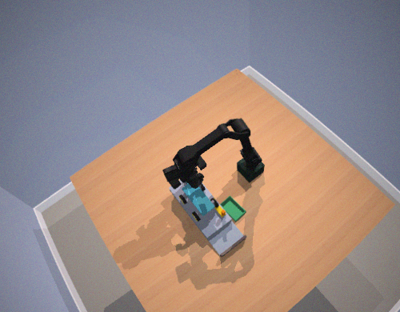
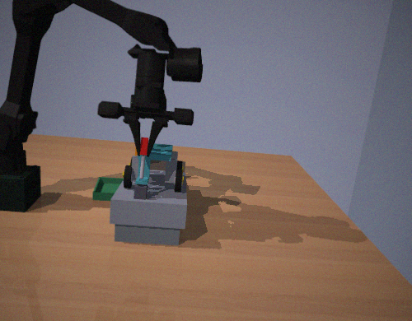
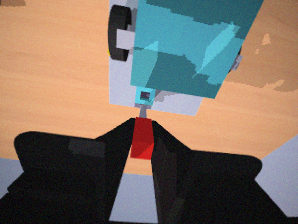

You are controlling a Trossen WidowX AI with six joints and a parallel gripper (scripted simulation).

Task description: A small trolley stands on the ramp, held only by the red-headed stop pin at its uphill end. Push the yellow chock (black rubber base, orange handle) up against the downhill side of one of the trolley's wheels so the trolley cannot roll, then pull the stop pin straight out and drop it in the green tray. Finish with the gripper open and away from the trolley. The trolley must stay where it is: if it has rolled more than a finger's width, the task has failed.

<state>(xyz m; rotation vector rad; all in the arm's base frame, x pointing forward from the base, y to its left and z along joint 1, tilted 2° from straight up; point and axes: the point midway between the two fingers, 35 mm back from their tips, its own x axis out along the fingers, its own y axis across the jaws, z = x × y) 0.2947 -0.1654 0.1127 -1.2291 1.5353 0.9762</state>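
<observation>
The green tray is 230 mm to the left of my gripper tip, 180 mm below it and 60 mm behind it. From my gripper tip the other things lie so: red-headed stop pin right at my gripper tip; then trolley 100 mm to the left, 60 mm below, 40 mm ahead; then grey ramp 120 mm below, 100 mm to the left, 40 mm ahead.
</observation>
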